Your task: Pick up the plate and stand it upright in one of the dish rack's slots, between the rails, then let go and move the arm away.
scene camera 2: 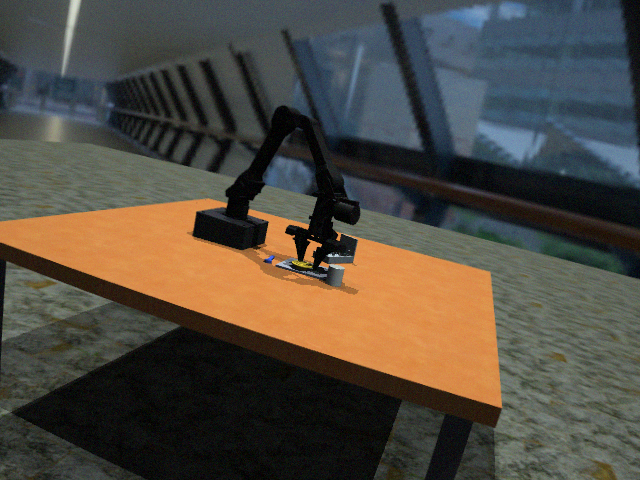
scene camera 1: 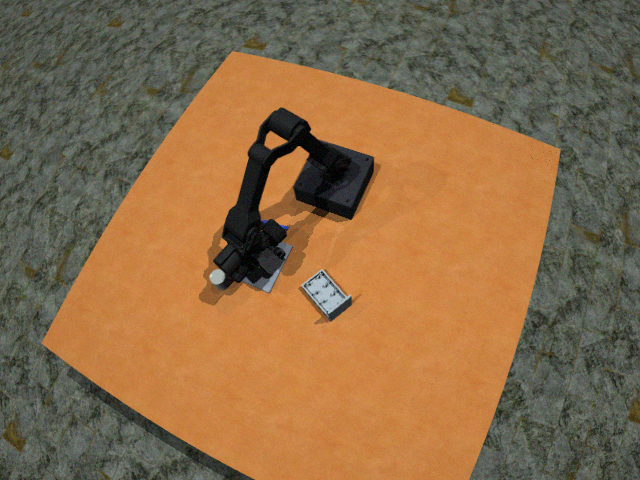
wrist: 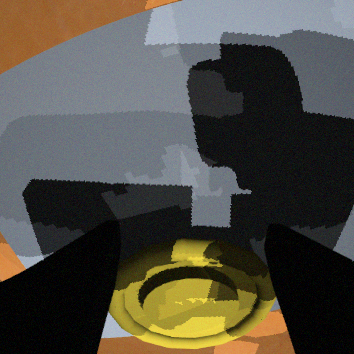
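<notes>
The yellow round plate (scene camera 2: 301,264) (wrist: 185,300) is roughly level, at or just above a flat grey board (scene camera 1: 266,285) (wrist: 75,90); whether it touches the board cannot be told. My gripper (scene camera 2: 309,263) (wrist: 194,235) points down and is shut on the plate, with one black finger against each side of its rim. In scene camera 1 the arm hides the fingers and the plate. The dish rack (scene camera 1: 341,307) (scene camera 2: 349,246), pale with a dark taller end wall and rows of short rails, stands apart from the board and the gripper.
A pale grey cylinder (scene camera 1: 217,276) (scene camera 2: 336,276) stands close beside the board, near the gripper. A small blue object (scene camera 1: 281,226) (scene camera 2: 269,259) lies by the board on the side toward the arm's black base (scene camera 1: 325,201) (scene camera 2: 222,229). All stand on an orange table (scene camera 1: 413,335) (scene camera 2: 403,330).
</notes>
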